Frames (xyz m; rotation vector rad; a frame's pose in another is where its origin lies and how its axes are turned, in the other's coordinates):
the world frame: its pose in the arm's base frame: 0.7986 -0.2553 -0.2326 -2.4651 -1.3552 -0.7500
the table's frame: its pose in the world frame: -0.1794 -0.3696 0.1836 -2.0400 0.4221 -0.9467
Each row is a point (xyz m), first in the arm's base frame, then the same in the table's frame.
Working: the arm's base frame: its pose in the table's frame: 0.0896 0.6846 0.0659 -0.5086 -0.6378 -1.5101

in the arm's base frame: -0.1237 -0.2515 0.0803
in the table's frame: -0.1611 0.8270 0.0226
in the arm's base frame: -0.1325 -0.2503 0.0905
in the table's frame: -0.1603 0.8403 0.0244
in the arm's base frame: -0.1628 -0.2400 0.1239
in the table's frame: -0.1510 0.8853 0.0298
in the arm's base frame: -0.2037 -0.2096 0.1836
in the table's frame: -0.1230 0.9560 0.0493
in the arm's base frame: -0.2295 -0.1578 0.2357
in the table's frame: -0.0738 1.0107 0.0749
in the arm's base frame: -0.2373 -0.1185 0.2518
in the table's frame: -0.0354 1.0278 0.0849
